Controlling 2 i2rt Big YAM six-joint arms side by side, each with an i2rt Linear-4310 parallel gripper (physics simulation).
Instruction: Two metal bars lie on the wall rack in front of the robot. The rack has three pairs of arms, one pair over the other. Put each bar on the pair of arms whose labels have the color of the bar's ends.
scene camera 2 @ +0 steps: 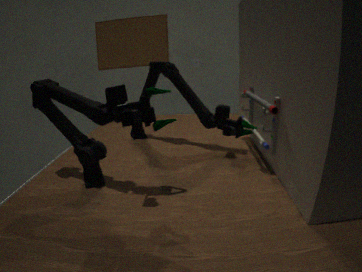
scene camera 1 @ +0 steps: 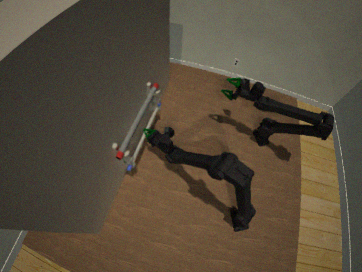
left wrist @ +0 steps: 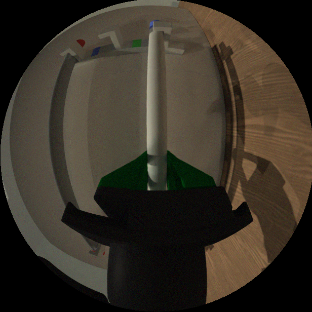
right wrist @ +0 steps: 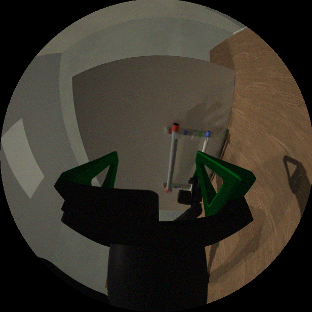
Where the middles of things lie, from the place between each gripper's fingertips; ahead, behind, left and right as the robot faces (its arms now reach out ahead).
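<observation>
The red-ended grey bar (left wrist: 56,109) is 38 cm to the left of my right hand, 4 cm below it and 34 cm ahead of it. Then there's the blue-ended bar (left wrist: 156,98), which is 20 cm below my right hand, 39 cm to the left and 32 cm ahead. Going by its middle, the red-ended grey bar is nearer to my left hand than to my right hand.
Taking the blue-ended bar again, my left hand is 2 cm past it and 2 cm to the right of it. The red-ended grey bar is 2 cm to the left of my left hand and 16 cm above it.
</observation>
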